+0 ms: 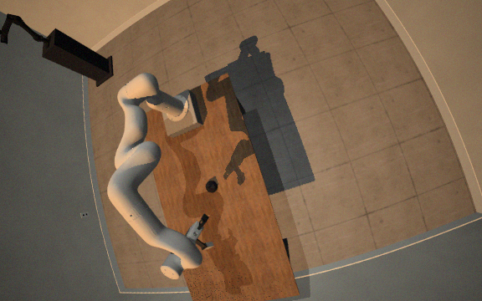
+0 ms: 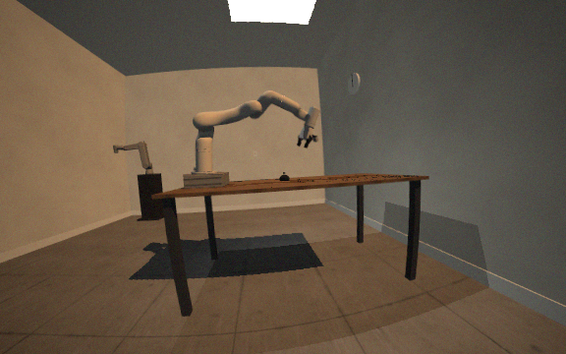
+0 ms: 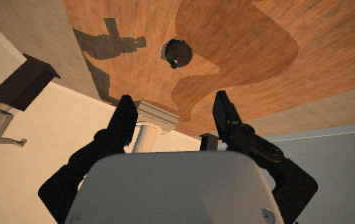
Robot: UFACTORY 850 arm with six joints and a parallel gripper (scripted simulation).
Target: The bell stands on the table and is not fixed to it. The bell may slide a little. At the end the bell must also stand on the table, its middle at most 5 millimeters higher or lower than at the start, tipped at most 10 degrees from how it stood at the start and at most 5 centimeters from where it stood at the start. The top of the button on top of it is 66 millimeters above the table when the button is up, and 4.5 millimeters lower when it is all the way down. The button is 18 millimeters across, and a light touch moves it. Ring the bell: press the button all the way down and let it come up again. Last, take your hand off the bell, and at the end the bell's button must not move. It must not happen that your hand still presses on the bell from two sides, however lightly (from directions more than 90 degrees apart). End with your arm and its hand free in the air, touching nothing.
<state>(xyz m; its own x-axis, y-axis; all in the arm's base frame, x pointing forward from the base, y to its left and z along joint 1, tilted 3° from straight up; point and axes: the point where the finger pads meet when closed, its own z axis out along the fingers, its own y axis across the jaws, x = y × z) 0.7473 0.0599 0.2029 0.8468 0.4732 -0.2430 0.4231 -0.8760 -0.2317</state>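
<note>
My hand is 21 cm above the pale button and 16 cm past it. The rest, counted from my hand: bell (23 cm below, 16 cm behind).
</note>
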